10 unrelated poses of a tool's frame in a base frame.
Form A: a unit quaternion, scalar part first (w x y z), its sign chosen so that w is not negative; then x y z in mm.
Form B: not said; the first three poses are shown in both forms.
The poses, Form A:
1: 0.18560 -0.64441 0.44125 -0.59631 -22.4 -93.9 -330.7
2: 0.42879 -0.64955 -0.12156 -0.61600 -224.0 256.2 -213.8
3: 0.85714 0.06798 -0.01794 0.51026 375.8 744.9 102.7
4: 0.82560 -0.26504 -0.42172 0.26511 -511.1 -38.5 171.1
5: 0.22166 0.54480 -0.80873 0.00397 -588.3 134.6 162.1
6: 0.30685 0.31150 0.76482 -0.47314 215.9 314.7 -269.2
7: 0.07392 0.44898 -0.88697 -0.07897 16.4 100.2 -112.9
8: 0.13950 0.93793 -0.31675 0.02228 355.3 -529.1 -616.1
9: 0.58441 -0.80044 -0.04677 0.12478 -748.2 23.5 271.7
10: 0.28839 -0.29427 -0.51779 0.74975 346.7 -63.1 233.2
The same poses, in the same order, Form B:
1: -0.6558 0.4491 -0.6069 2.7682 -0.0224 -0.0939 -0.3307
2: -0.7190 -0.1346 -0.6819 2.2553 -0.2240 0.2562 -0.2138
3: 0.1320 -0.0348 0.9906 1.0822 0.3758 0.7449 0.1027
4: -0.4697 -0.7474 0.4698 1.1991 -0.5111 -0.0385 0.1711
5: 0.5587 -0.8294 0.0041 2.6946 -0.5883 0.1346 0.1621
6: 0.3273 0.8036 -0.4971 2.5178 0.2159 0.3147 -0.2692
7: 0.4502 -0.8894 -0.0792 2.9936 0.0164 0.1002 -0.1129
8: 0.9472 -0.3199 0.0225 2.8617 0.3553 -0.5291 -0.6161
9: -0.9864 -0.0576 0.1538 1.8933 -0.7482 0.0235 0.2717
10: -0.3073 -0.5408 0.7830 2.5565 0.3467 -0.0631 0.2332
